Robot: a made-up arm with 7 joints.
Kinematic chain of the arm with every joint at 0, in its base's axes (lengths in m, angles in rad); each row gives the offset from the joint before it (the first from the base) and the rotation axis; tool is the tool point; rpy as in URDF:
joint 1: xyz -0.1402 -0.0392 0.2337 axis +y
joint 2: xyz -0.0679 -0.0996 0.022 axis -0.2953 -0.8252 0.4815
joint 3: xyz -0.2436 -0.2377 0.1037 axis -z
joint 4: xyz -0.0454 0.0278 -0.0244 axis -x
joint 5: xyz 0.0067 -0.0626 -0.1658 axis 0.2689 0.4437 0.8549
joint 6: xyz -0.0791 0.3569 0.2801 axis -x
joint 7: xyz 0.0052 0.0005 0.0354 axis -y
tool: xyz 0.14 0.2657 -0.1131 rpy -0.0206 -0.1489 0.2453
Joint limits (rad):
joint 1: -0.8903..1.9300
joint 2: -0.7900..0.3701
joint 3: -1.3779..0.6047
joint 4: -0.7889..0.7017
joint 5: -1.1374..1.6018
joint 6: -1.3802..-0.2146
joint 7: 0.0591..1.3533
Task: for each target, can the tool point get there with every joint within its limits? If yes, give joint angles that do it. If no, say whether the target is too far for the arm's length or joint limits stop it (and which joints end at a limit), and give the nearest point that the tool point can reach.
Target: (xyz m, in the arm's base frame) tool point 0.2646 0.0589 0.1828
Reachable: yes | joints 1.4598 -0.5380 -0.3665 -0.2251 -0.8673 -0.3764 0.5461
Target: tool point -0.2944 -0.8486 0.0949
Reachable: no: joint limits stop it (at a limit: joint 1, joint 2, joint 3, joint 4, joint 5, joint 6, joint 7) | nearest point -0.0846 -0.6250 0.0061 | short by 0.319 m
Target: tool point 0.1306 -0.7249 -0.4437
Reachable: no: joint limits stop it (at a limit: joint 1, joint 2, joint 3, joint 6, joint 7) | nearest point 0.1384 -0.5696 -0.1287 | short by 0.351 m
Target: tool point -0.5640 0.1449 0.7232
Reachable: yes | joints -0.0464 -0.4216 -0.7805 0.2302 -0.4507 -0.6323 1.1772
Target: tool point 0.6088 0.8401 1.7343
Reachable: no: too far | nearest point 0.2387 0.1111 0.9928 | short by 1.104 m
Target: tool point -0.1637 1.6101 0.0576
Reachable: no: too far | nearest point -0.4064 0.3081 0.1632 | short by 1.329 m
